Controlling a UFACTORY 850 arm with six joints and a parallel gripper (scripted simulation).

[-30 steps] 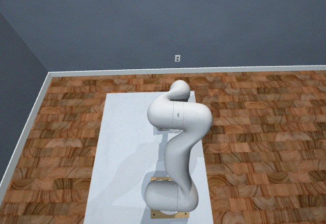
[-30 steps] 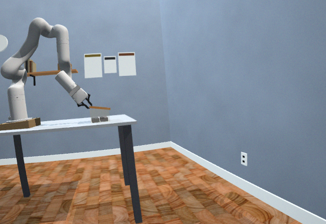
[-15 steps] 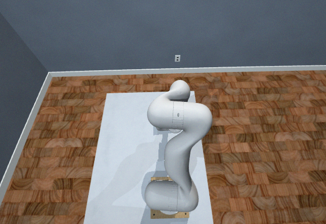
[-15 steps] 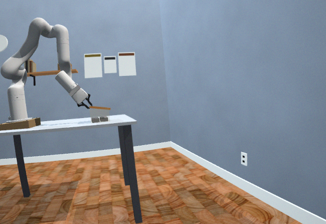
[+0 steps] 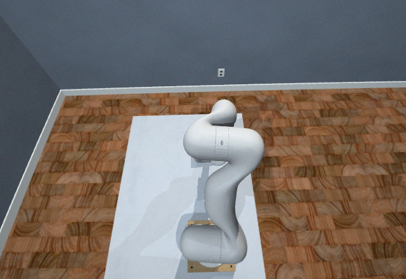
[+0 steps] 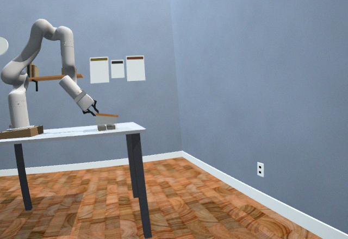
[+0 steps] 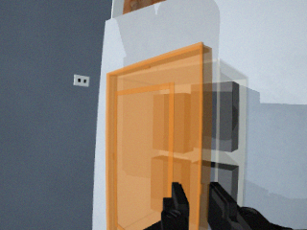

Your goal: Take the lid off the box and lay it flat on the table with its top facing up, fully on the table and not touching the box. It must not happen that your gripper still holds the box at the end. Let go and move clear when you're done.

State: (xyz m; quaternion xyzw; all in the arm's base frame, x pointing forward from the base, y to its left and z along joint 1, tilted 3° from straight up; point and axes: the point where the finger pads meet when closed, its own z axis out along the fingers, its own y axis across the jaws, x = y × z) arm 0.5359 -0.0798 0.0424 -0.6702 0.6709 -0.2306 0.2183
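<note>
Right now my hand is 70 mm short of the lid, 20 mm above it and 10 mm to the left of it. The rest, counted from my hand: box (80 mm below, 70 mm ahead, 10 mm to the right).
</note>
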